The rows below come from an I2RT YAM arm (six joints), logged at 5 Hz.
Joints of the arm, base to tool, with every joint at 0 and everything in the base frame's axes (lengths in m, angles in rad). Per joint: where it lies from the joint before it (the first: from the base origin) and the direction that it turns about. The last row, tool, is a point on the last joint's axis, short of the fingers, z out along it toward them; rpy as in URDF.
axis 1: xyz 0 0 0.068 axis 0 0 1
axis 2: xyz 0.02 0.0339 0.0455 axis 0 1 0
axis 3: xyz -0.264 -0.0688 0 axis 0 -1 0
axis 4: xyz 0.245 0.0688 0.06 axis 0 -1 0
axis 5: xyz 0.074 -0.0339 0.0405 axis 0 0 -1
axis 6: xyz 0.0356 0 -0.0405 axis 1 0 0
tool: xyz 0 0 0 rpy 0 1.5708 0
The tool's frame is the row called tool.
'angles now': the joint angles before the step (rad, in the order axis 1, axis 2, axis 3, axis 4, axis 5, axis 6). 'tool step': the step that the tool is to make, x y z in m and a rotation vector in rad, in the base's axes. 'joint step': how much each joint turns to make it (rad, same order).
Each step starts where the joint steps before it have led.
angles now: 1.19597, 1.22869, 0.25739, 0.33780, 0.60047, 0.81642
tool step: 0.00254, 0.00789, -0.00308, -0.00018, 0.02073, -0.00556
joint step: 0.00169, 0.06036, 0.02711, 0.01208, -0.00575, 0.02387
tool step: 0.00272, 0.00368, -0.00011, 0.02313, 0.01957, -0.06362
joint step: -0.00113, 0.02714, 0.02603, -0.02630, 0.03254, 0.07283
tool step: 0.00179, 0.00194, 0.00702, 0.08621, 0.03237, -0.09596
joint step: 0.00019, -0.01594, 0.03081, -0.06011, 0.03511, 0.13602
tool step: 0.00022, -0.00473, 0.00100, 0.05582, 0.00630, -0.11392
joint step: -0.00021, -0.01615, 0.00151, -0.04678, 0.06921, 0.12264
